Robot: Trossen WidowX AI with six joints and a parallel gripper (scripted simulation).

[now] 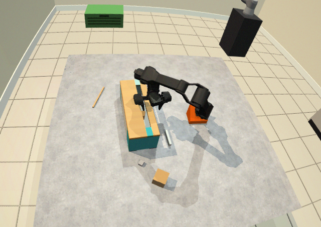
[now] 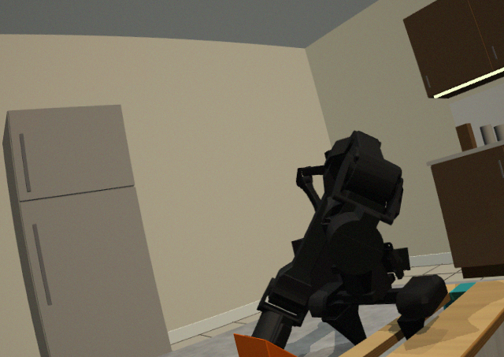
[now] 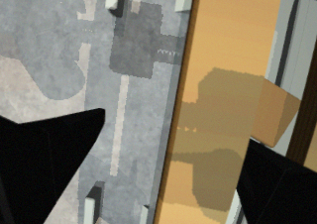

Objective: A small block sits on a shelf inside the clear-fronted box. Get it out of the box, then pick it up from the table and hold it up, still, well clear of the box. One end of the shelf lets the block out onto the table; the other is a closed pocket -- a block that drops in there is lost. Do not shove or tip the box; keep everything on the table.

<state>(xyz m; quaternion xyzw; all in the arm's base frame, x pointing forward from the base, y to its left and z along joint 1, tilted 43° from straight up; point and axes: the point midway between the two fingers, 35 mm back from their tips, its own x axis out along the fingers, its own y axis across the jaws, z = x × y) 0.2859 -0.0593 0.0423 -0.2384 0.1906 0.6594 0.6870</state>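
The long box lies 40 mm ahead of my gripper tip, 20 mm to the right of it and 30 mm below it. Round my gripper tip: thin wooden stick 280 mm ahead, 200 mm to the right, 80 mm below; small block 60 mm ahead, 20 mm to the left; tiny grey cube 90 mm ahead, 250 mm to the left, 80 mm below.
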